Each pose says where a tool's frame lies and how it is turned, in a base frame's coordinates. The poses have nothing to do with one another.
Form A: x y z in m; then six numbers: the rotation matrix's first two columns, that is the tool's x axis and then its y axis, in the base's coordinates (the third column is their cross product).
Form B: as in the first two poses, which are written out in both.
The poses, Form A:
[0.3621 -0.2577 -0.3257 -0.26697 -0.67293 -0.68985 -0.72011 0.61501 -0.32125]
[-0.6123 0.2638 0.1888 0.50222 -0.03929 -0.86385 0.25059 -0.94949 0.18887]
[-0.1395 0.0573 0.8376 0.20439 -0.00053 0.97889 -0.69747 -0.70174 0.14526]
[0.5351 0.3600 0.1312 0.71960 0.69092 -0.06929 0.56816 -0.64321 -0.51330]
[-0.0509 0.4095 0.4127 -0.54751 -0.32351 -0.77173 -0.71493 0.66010 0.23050]
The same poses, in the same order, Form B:
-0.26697 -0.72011 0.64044; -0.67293 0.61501 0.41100; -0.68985 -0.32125 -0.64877; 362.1 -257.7 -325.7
0.50222 0.25059 -0.82764; -0.03929 -0.94949 -0.31133; -0.86385 0.18887 -0.46701; -612.3 263.8 188.8
0.20439 -0.69747 0.68685; -0.00053 -0.70174 -0.71244; 0.97889 0.14526 -0.14380; -139.5 57.3 837.6
0.71960 0.56816 -0.39922; 0.69092 -0.64321 0.33000; -0.06929 -0.51330 -0.85541; 535.1 360.0 131.2
-0.54751 -0.71493 0.43485; -0.32351 0.66010 0.67793; -0.77173 0.23050 -0.59270; -50.9 409.5 412.7

